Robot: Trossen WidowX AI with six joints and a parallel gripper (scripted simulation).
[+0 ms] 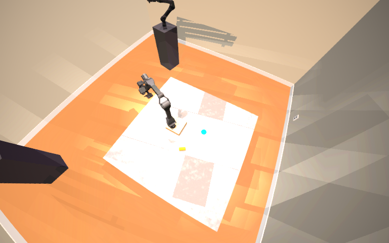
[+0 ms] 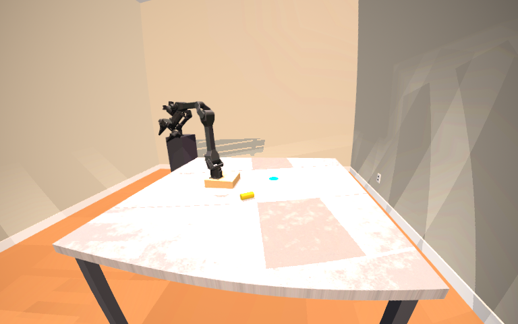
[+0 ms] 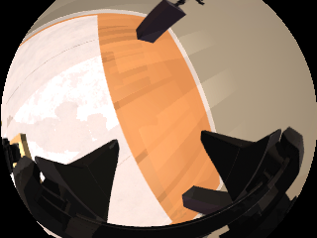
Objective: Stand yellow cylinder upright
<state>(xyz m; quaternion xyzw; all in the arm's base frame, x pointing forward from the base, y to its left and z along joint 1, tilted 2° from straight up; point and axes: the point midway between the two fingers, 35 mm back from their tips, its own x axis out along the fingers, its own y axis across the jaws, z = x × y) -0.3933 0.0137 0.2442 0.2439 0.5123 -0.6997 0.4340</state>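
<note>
The yellow cylinder lies 65 cm ahead of my gripper tip, 12 cm to the right of it and 26 cm below it. Round my gripper tip: cyan circle: 71 cm ahead, 18 cm to the left, 28 cm below.
</note>
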